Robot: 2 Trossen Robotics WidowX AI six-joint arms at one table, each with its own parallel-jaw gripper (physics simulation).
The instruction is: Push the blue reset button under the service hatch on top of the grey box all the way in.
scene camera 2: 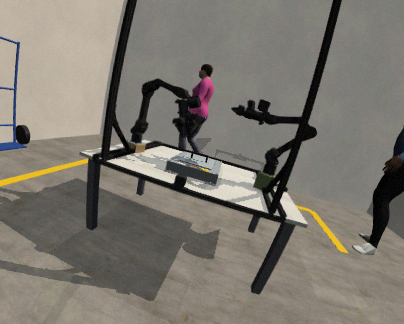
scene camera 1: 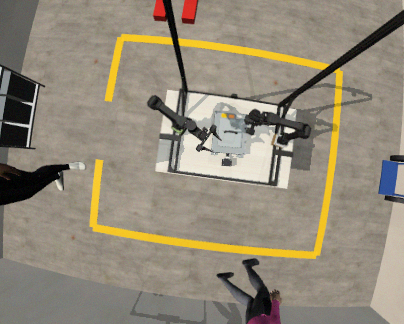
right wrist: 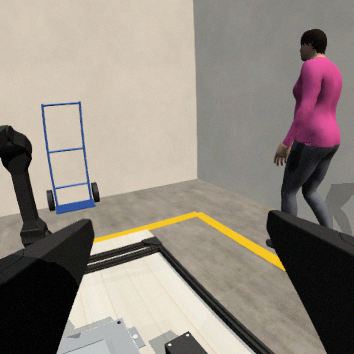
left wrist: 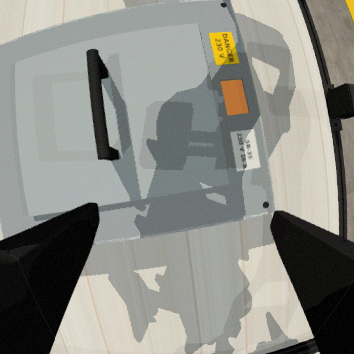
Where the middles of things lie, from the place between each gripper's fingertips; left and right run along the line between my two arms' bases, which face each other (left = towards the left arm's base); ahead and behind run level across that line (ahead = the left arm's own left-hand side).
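Labels:
My right hand is 350 mm above the service hatch (left wrist: 132, 115), and it is also 170 mm past the hatch and 120 mm to the right of it.
My left gripper, for its part, is 60 mm short of the service hatch; it is 120 mm above the hatch and 110 mm to the left of it.

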